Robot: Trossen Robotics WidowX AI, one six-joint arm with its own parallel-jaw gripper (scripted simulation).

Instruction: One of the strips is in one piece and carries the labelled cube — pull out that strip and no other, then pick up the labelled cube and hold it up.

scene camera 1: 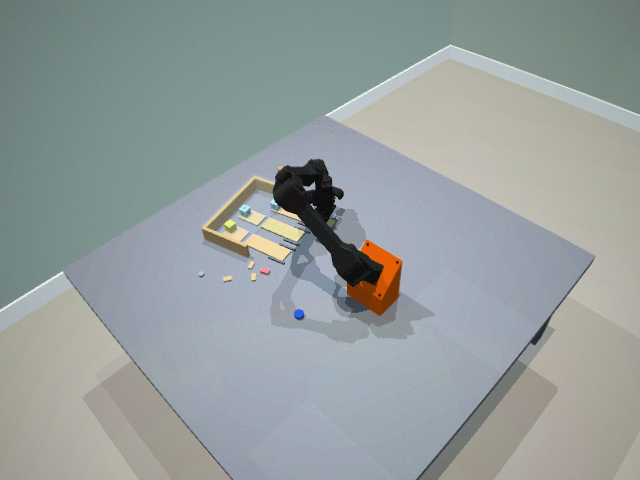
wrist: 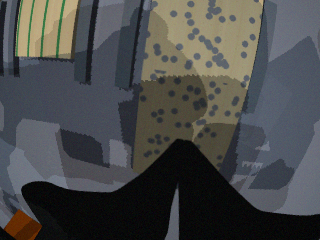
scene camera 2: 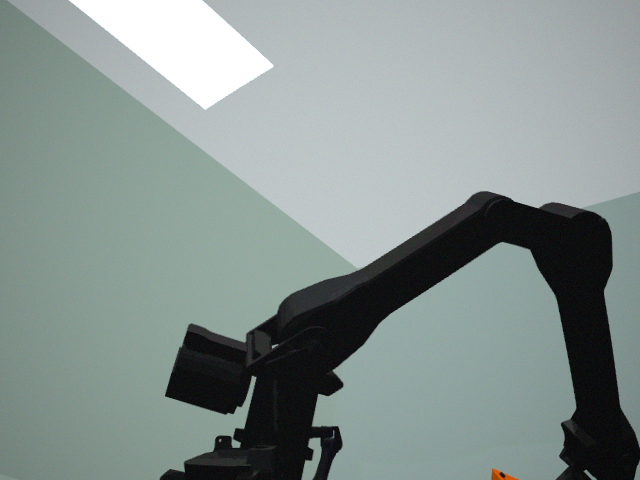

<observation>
I see my gripper and a wooden open-fronted tray.
</observation>
